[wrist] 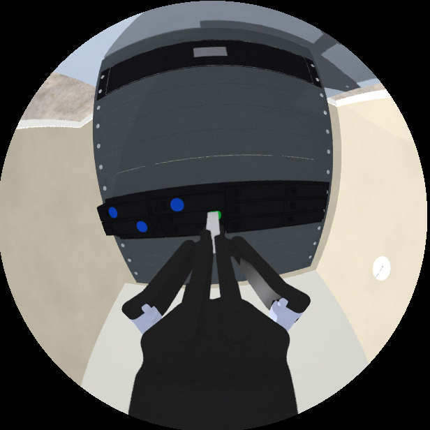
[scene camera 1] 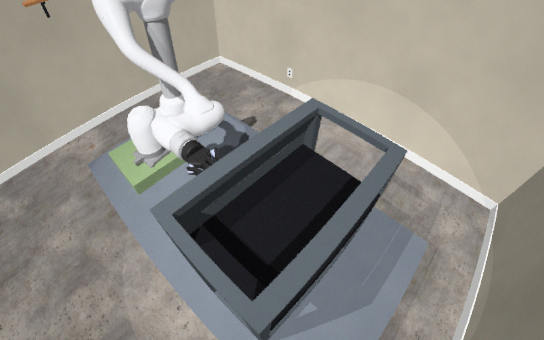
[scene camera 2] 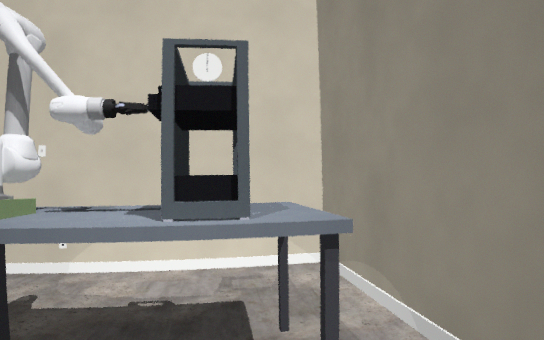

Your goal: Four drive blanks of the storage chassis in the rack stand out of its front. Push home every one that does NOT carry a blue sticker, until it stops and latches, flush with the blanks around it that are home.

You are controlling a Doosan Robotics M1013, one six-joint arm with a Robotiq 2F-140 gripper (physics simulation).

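Pixels of known places: arm's base at its link origin: [scene camera 1: 154, 152].
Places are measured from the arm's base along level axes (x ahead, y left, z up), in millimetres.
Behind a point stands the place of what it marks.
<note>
The black storage chassis [scene camera 2: 206, 97] @[x 863, y -344, z 355 mm] [wrist: 256, 207] sits in the grey rack [scene camera 1: 165, 209] @[x 739, y -328, z 553 mm] [scene camera 2: 168, 150] @[x 737, y -352, z 169 mm] [wrist: 215, 115]. Part of its front stands out of the rack toward the arm in scene camera 2. In the wrist view, blue stickers [wrist: 177, 204] [wrist: 113, 212] [wrist: 142, 226] mark three blanks on the left half. A green sticker [wrist: 218, 215] shows partly behind the fingertips, on a blank near the middle. How far each blank stands out is hard to tell. My gripper [scene camera 2: 146, 108] [wrist: 213, 219] is shut and empty, its tips at the chassis front; contact cannot be told.
The rack stands on the blue-grey table [scene camera 1: 400, 245] @[x 1313, y 255, z -65 mm] [scene camera 2: 300, 222] @[x 1129, y -520, z -68 mm]. The arm's base is on a green block [scene camera 1: 125, 167] @[x -47, y -170, z 3 mm] [scene camera 2: 17, 207] @[x 139, y -3, z -29 mm] in front of the rack. Another black unit [scene camera 2: 206, 188] @[x 862, y -338, z 41 mm] [wrist: 155, 62] sits low in the rack. The rack's posts flank the chassis.
</note>
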